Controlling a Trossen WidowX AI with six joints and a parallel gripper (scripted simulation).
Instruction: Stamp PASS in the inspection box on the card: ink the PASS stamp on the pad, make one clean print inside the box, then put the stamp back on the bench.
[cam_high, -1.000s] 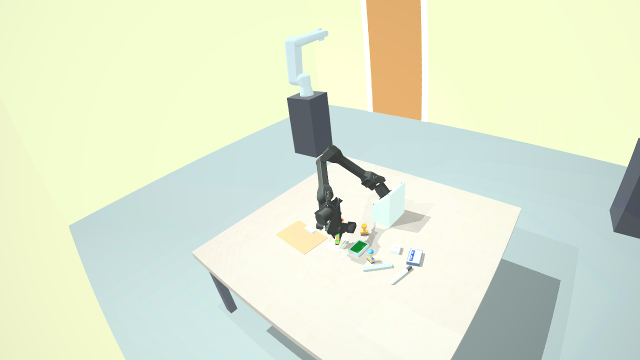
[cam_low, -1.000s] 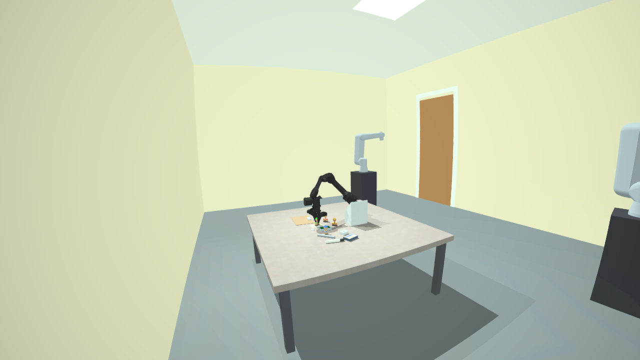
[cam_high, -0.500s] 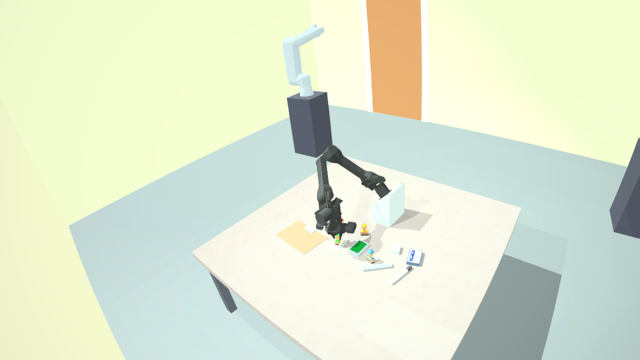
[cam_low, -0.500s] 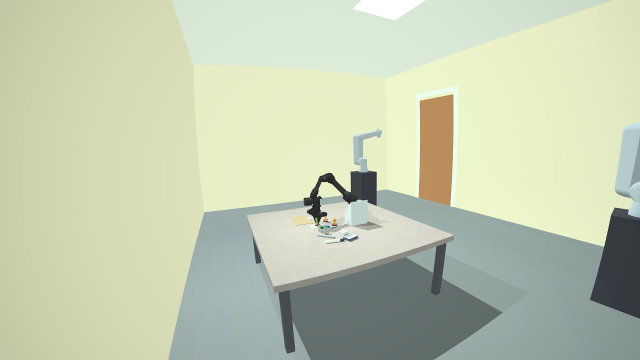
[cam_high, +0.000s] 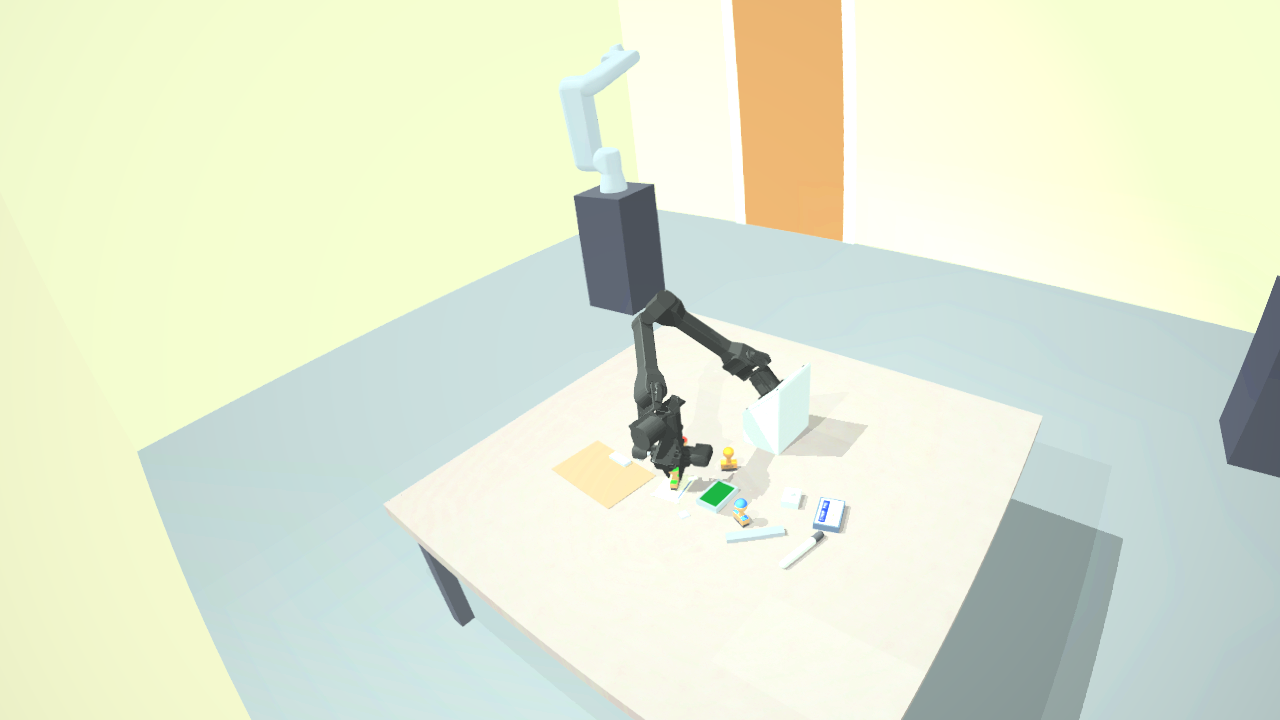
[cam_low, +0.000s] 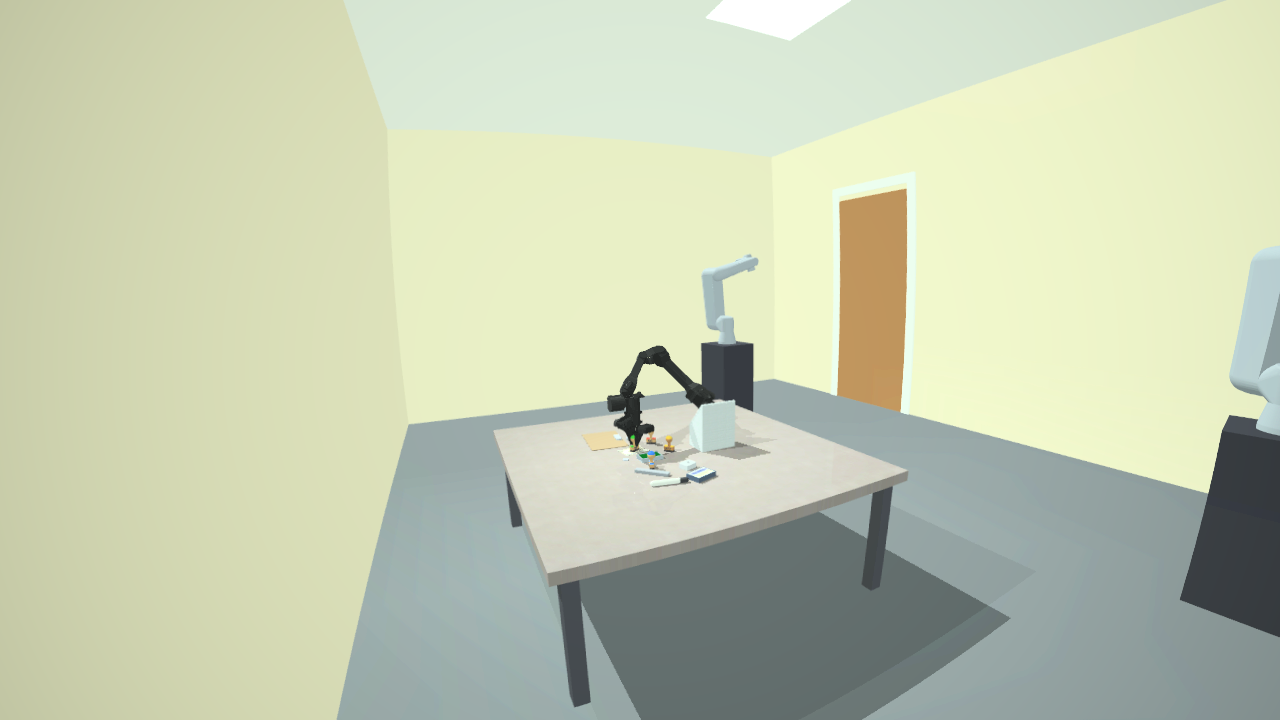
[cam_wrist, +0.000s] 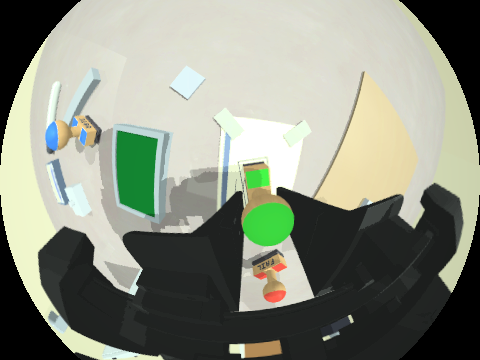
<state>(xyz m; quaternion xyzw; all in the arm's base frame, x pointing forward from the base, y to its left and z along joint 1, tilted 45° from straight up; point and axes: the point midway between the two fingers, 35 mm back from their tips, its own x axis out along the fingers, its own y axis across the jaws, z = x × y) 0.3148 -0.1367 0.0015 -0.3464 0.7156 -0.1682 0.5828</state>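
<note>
Now: gripper tip right at the green-knobbed stamp. Also, from my gripper tip: red-knobbed stamp 10 cm behind, 5 cm to the right; pale card 3 cm below; green ink pad 1 cm behind, 11 cm to the left, 2 cm below.
</note>
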